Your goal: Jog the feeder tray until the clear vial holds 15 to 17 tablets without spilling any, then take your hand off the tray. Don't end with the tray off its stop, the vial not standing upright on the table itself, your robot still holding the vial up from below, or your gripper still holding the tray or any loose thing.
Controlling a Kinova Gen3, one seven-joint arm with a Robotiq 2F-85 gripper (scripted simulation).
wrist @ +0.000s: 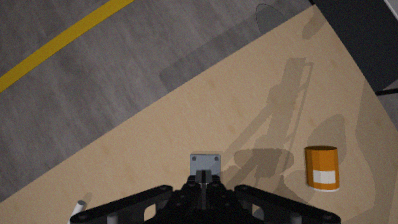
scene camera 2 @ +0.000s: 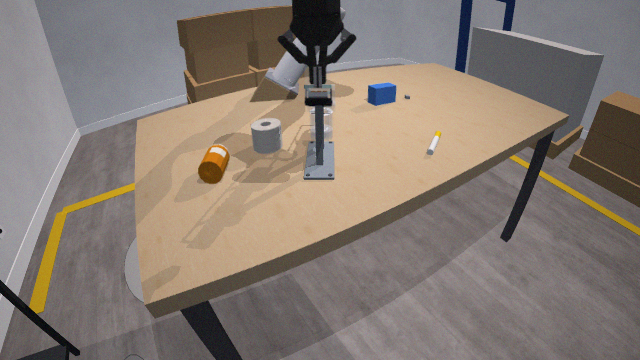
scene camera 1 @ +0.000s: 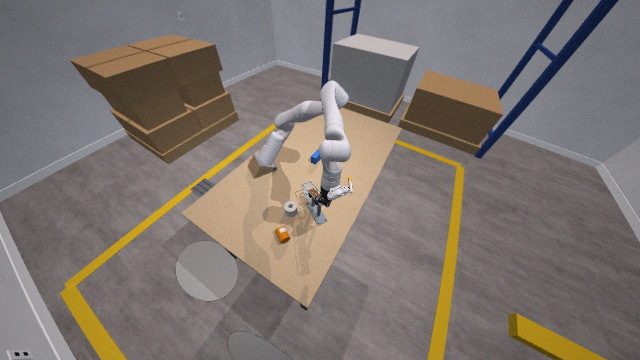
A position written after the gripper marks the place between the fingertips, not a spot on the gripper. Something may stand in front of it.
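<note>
The gripper (scene camera 2: 318, 86), (wrist: 203, 180) is visible in both of these views; an orange bottle (scene camera 2: 211, 170) is visible as well.
</note>
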